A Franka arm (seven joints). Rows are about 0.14 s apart.
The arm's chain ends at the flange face. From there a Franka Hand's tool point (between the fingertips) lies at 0.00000 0.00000 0.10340 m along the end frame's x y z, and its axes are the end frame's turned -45 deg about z.
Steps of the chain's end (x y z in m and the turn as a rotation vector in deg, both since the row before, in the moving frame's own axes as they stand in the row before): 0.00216, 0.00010, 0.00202, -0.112, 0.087, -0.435; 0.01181, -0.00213, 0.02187, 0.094, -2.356, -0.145; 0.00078, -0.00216, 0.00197, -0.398, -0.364, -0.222; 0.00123, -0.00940, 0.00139, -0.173, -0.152, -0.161; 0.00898, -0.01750, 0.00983, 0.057, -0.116, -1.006; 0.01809, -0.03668, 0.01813, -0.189, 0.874, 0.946
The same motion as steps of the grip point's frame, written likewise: 0.00143, 0.00185, 0.00202, -0.141, -0.018, -0.435; 0.00697, 0.00372, 0.02178, 1.732, -1.599, -0.145; 0.00111, -0.00093, 0.00197, -0.024, -0.539, -0.222; 0.00710, -0.00575, 0.00139, -0.015, -0.230, -0.161; 0.01865, -0.00624, 0.00983, 0.122, -0.042, -1.006; 0.03959, -0.01178, 0.01812, -0.752, 0.484, 0.946
